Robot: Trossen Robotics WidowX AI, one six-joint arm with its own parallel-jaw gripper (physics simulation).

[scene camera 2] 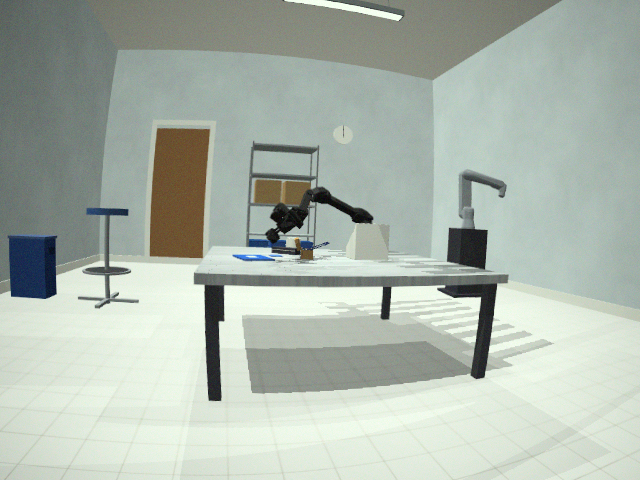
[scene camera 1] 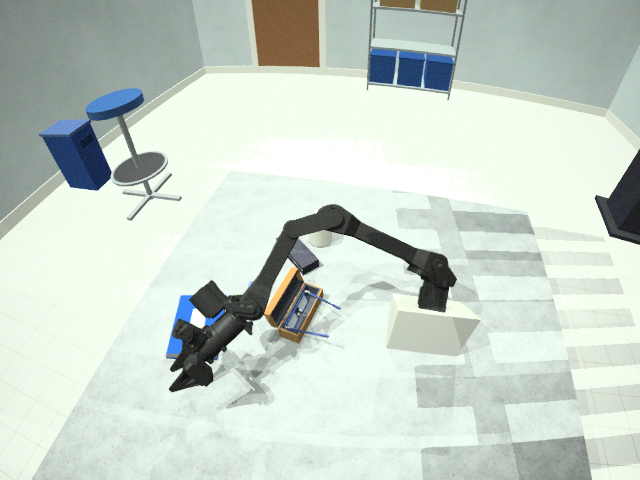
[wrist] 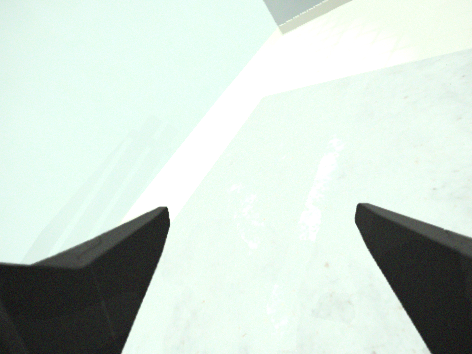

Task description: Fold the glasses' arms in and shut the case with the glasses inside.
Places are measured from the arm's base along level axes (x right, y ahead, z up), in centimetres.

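Pixels of known places: gripper, fingertip midpoint: (scene camera 2: 273,232) (scene camera 1: 170,380) (wrist: 261,213); arm's base, link origin: (scene camera 2: 368,231) (scene camera 1: 432,307).
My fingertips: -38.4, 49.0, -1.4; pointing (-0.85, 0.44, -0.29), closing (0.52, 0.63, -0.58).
Observation:
Ahead of a thing's pixels: the offset from my fingertips to its top centre, as dx, dy, dz. "spot": to the spot under its first point.
The brown glasses case {spot: +25.7, -16.9, -10.5} (scene camera 1: 291,336) (scene camera 2: 306,254) stands on the table with its dark-lined lid (scene camera 1: 284,300) raised on the left side. The blue-framed glasses (scene camera 1: 298,312) lie in the case's base. Their two arms stick out over the right rim, unfolded; one arm (scene camera 1: 326,301) is at the far end and the other arm (scene camera 1: 312,333) at the near end. My gripper (scene camera 1: 172,379) (scene camera 2: 271,236) (wrist: 261,213) is open and empty, raised above the table, left of the case and nearer the front in scene camera 1. The case and glasses do not show in the wrist view.
A blue book {+19.3, +10.3, -12.5} (scene camera 1: 178,322) (scene camera 2: 248,256) lies partly under my arm, left of the case. A dark box {+54.6, -5.6, -9.8} (scene camera 1: 305,256) and a pale cylinder {spot: +60.6, -11.8, -8.8} (scene camera 1: 321,238) are behind the case. The cream block (scene camera 1: 426,328) (scene camera 2: 369,242) under my base is at the right.

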